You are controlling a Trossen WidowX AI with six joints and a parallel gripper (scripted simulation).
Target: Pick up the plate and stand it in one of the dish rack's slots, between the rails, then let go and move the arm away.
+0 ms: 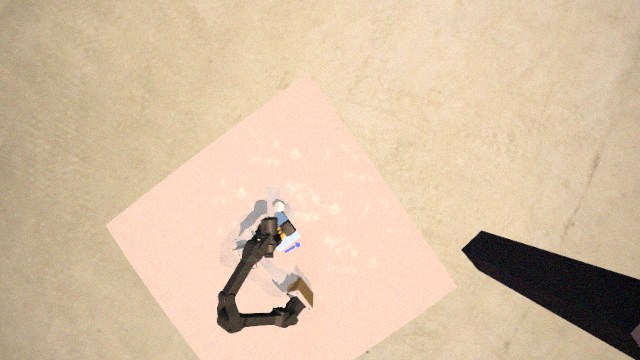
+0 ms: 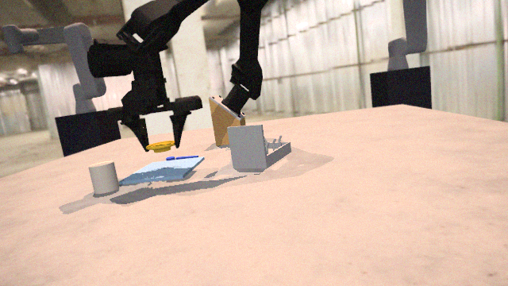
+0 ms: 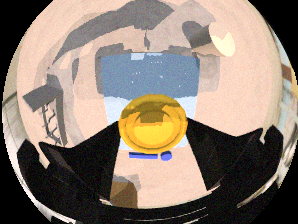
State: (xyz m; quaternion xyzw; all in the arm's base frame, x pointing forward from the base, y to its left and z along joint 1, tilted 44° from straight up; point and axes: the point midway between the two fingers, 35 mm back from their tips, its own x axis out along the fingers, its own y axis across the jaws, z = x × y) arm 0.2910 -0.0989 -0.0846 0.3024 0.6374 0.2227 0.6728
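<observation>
Right now my gripper tip is 40 mm above the light blue mat. Round my gripper tip: cream cup: 90 mm ahead, 90 mm to the right, 20 mm below; then yellow plate: 10 mm above; then blue spoon: 100 mm behind, 40 mm below.
</observation>
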